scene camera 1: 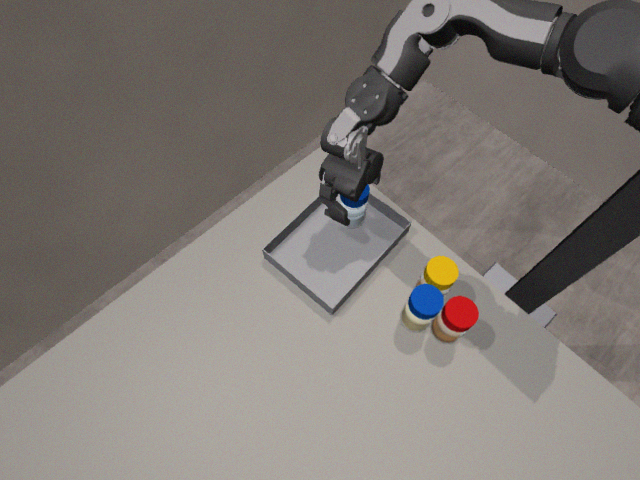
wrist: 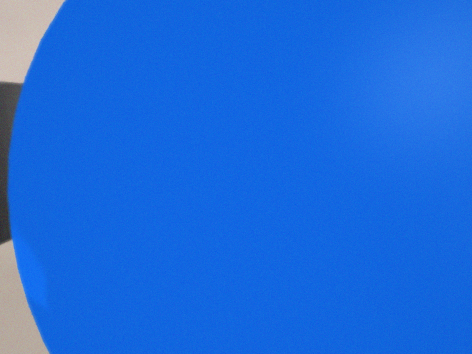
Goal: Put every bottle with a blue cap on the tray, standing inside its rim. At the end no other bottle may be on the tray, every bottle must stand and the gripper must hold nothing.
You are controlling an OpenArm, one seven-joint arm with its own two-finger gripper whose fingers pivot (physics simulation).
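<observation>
One blue-capped bottle [scene camera 1: 354,213] [wrist: 240,175] stands on the grey tray [scene camera 1: 289,254], near its far corner; its cap fills most of the wrist view. My gripper [scene camera 1: 353,207] is open around this bottle, with one finger beside its left side; the other finger is hidden in the scene view. A second blue-capped bottle [scene camera 1: 424,304] stands on the table to the right of the tray, outside its rim.
A yellow-capped bottle [scene camera 1: 440,273] stands right behind the second blue-capped bottle, and a red-capped bottle [scene camera 1: 458,316] stands close on its right. The table edge runs behind them. A dark post [scene camera 1: 578,258] rises beyond that edge.
</observation>
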